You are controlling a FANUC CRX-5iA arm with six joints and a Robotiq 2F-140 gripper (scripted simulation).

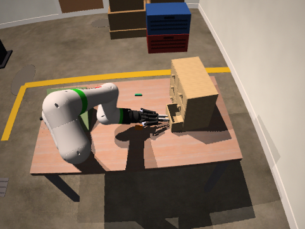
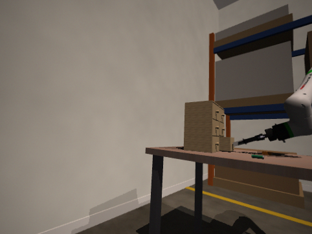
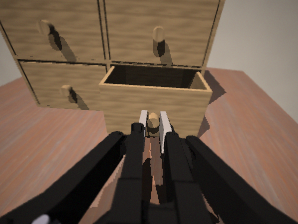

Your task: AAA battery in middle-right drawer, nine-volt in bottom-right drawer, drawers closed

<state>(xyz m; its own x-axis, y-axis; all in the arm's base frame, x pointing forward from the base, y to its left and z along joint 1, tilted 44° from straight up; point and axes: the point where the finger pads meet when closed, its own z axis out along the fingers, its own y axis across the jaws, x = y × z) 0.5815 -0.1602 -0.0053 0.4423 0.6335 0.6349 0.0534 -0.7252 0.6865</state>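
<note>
Now: hand 160 mm past the orange nine-volt battery, 10 mm to the left of it and 50 mm above it. Round my hand: green AAA battery 130 mm behind, 270 mm to the left, 50 mm below; then dark item 170 mm ahead, 30 mm to the left, 50 mm above.
</note>
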